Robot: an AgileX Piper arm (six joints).
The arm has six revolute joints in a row. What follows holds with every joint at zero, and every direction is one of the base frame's.
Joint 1 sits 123.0 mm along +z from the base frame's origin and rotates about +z.
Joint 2 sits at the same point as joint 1 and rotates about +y.
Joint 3 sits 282.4 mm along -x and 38.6 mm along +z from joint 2 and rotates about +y.
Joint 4 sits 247.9 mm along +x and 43.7 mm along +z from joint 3 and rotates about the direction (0.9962, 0, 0.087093).
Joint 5 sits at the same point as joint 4 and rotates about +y.
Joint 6 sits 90.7 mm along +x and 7.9 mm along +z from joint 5 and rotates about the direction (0.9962, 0, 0.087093).
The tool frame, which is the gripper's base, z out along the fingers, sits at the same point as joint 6; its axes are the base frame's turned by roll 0.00, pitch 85.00 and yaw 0.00 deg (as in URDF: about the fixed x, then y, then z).
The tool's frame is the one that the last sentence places.
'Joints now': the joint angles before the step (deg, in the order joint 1, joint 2, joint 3, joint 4, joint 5, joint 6). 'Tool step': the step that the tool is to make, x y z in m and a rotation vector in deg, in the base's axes. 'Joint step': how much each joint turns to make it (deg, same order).
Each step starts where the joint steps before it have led.
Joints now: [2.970 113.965 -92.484 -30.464 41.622 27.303]
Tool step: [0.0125 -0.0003 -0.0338 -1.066 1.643 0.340]
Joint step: [-0.007 4.669 -0.013 -2.867 -2.519 2.398]
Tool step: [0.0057 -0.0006 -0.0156 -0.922 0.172 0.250]
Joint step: [0.001 2.197 0.013 -2.487 -1.573 1.974]
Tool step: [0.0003 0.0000 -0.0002 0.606 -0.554 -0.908]
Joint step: [0.007 0.046 0.009 -0.243 -0.159 1.431]
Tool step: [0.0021 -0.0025 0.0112 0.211 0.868 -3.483]
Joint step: [-0.008 0.294 -3.380 1.216 5.026 0.413]
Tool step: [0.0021 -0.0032 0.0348 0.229 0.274 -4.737]
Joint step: [0.003 -0.395 -7.489 2.308 9.260 -1.073]
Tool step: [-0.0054 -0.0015 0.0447 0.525 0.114 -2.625]
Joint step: [0.001 -1.414 -7.895 2.686 9.351 -3.239]
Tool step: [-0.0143 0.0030 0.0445 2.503 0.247 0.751]
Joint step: [0.005 -2.520 -6.396 4.783 7.702 -5.271]
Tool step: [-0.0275 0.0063 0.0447 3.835 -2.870 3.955]
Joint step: [0.001 -6.163 -0.505 5.900 2.084 -4.722]
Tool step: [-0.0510 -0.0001 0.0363 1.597 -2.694 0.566]
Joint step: [0.042 -10.948 7.721 1.638 0.381 -0.306]
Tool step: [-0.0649 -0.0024 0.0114 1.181 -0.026 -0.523]
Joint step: [0.002 -13.343 13.492 0.702 0.017 0.904]
